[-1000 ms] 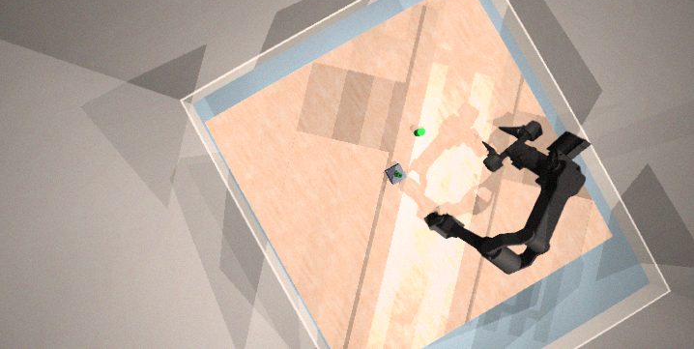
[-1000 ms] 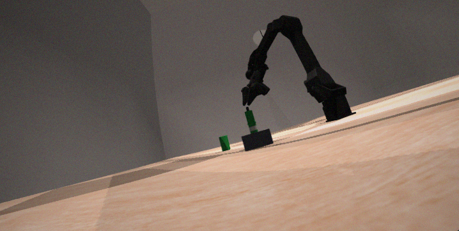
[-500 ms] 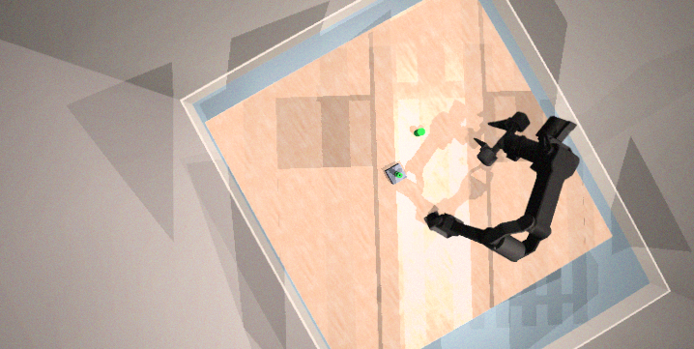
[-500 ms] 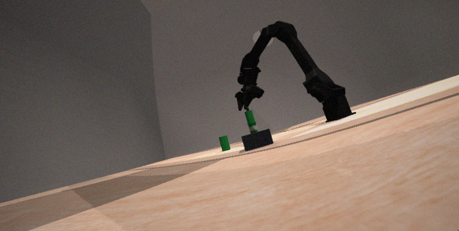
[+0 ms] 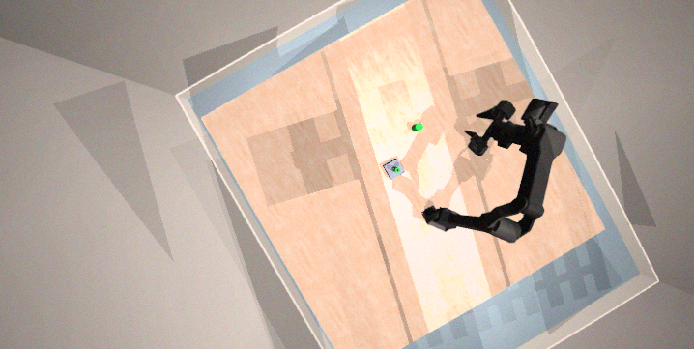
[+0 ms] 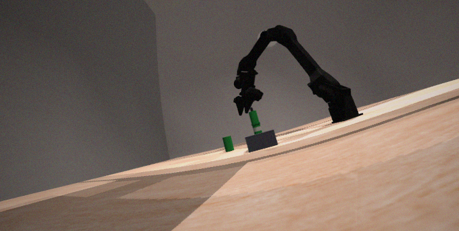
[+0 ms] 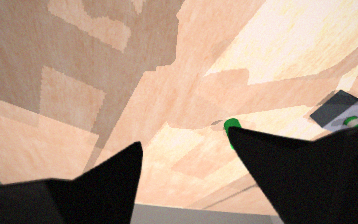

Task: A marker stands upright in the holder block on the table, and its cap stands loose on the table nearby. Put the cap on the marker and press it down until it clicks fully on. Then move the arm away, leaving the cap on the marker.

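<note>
Right now my gripper tip is 80 mm short of the green cap, 140 mm to the right of it and 110 mm above it. From my gripper tip the other things lie so: dark holder block: 30 mm behind, 310 mm to the left, 120 mm below; then green marker: 30 mm behind, 310 mm to the left, 60 mm below.
</note>
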